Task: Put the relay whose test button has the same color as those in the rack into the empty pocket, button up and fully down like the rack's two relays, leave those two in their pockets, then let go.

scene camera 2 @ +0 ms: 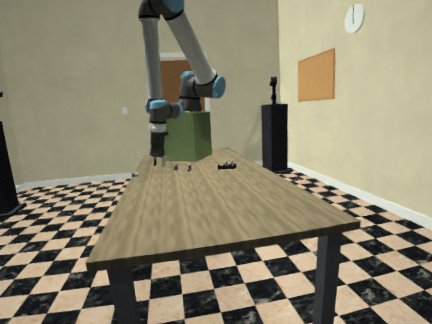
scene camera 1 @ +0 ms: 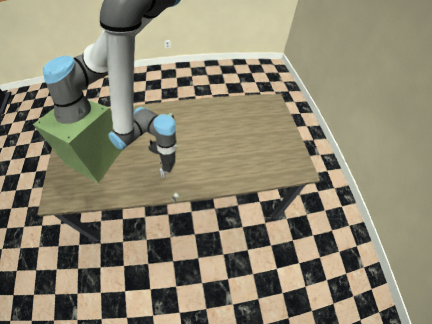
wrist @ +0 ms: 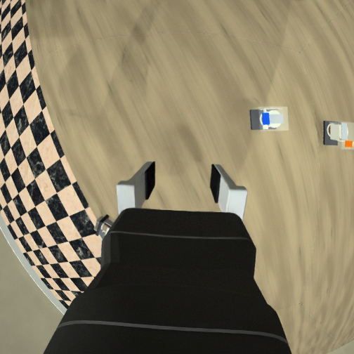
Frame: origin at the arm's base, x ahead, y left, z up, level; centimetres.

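Seen in the pictures: gripper, fingertip midpoint: (scene camera 2: 159, 165) (scene camera 1: 165, 172); arm's base at its link origin: (scene camera 2: 188, 110) (scene camera 1: 73, 111).
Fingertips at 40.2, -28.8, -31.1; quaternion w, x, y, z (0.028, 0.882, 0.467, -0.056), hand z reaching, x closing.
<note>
Offsets run from my fingertips to a thing's top centre, as dx, dy, dz. "spot": to the spot under its first point. Level surfaces: height alone.
My gripper (scene camera 1: 162, 174) (scene camera 2: 159, 163) (wrist: 182, 174) is open and empty above the table. A clear-cased relay with a blue button @[-0.3, +9.5, +0.1] (scene camera 2: 175, 167) (wrist: 269, 119) stands right of the fingers in the wrist view. A relay with an orange button @[+4.9, +16.8, +0.1] (scene camera 2: 189, 168) (wrist: 340, 134) is farther right. Another relay @[+2.3, -13.9, -2.2] (scene camera 1: 175, 196) (scene camera 2: 135, 175) (wrist: 104, 226) is at the table's edge; it looks tilted, and the gripper body partly hides it in the wrist view. It shows a little green in scene camera 2. The black rack @[spot: +10.2, +34.0, -3.1] (scene camera 2: 220, 167) holds relays; their button colors are too small to tell.
The wooden table @[dz -4.3] (scene camera 1: 240, 135) (scene camera 2: 225, 215) (wrist: 185, 75) ends close to the relay at its edge, with checkered floor beyond. The green robot base block (scene camera 1: 95, 145) (scene camera 2: 190, 137) stands at the table's end. A dark pedestal (scene camera 2: 275, 137) stands beyond the table.
</note>
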